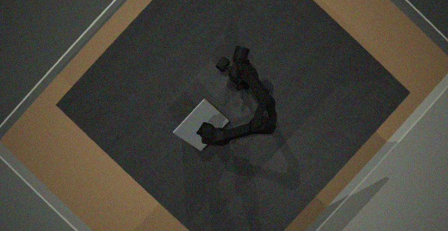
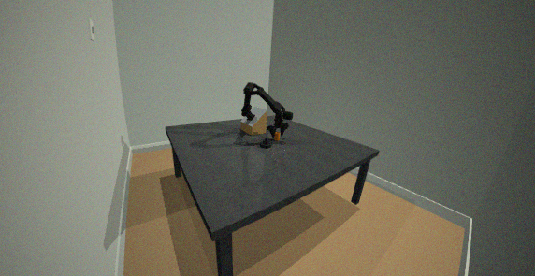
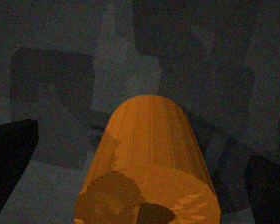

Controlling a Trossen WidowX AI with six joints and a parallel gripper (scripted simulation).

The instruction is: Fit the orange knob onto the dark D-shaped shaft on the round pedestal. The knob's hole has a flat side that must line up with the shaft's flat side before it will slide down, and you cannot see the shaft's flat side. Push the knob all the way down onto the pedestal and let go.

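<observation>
Right now the orange knob is 1 cm above my gripper tip. Round my gripper tip: shaft (4 cm ahead, 16 cm to the right, 1 cm above).
</observation>
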